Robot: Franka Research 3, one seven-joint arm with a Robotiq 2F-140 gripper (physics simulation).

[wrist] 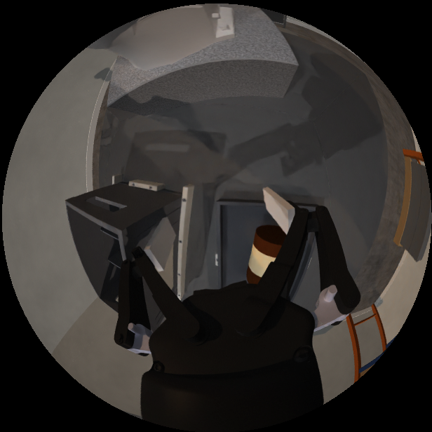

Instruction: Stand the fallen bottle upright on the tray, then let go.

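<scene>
The brown bottle [262, 259] with a cream label lies on its side in the dark tray [234, 235]. Its wide base points to the top of the view. Its neck end is hidden behind the gripper body, and part of its right side is behind the right finger. My gripper [216, 212] is wide open and empty. The bottle shows beyond the fingers, nearer the right finger than the left one. How far the fingertips are above the tray is hard to tell.
A dark open box with a slotted top [150, 202] stands left of the tray, partly behind the left finger. A pale upright strip [183, 235] stands between box and tray. A grey speckled block [225, 77] is at the top. An orange-framed object [403, 200] is at the far right.
</scene>
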